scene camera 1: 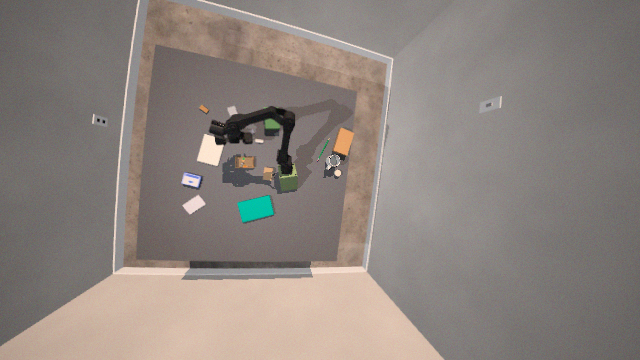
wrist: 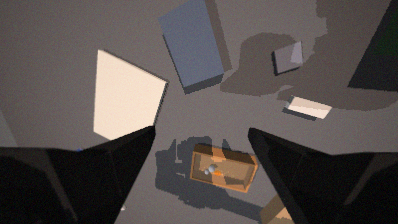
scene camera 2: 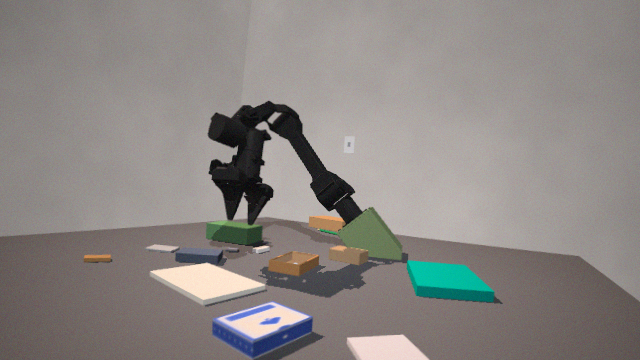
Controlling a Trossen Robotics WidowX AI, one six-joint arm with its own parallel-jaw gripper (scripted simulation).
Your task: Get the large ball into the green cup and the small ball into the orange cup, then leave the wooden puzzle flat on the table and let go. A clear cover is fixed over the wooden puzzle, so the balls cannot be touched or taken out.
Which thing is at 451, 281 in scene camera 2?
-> A teal slab.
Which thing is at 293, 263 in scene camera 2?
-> A wooden puzzle.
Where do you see a cream slab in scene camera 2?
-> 204, 283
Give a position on a wooden puzzle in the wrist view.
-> At 224, 168
